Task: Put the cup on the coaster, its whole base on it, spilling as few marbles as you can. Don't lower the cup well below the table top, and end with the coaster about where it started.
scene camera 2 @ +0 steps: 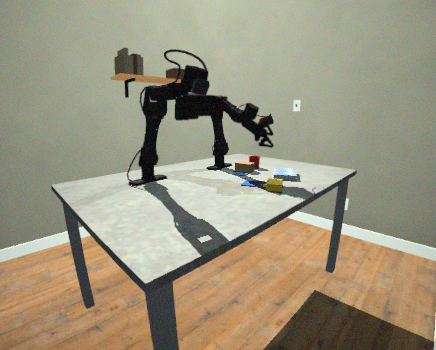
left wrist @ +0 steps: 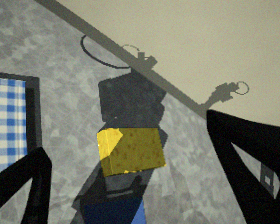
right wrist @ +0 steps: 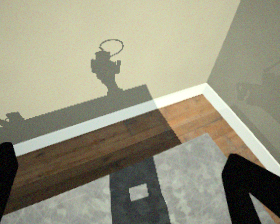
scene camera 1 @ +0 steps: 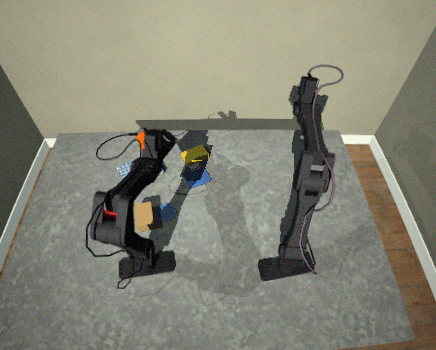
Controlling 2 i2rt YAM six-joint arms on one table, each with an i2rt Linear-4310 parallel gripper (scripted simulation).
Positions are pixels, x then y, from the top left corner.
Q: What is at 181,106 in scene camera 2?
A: The right gripper.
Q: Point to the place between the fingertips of the left gripper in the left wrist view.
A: At 124,137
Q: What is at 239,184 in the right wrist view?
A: The right gripper.
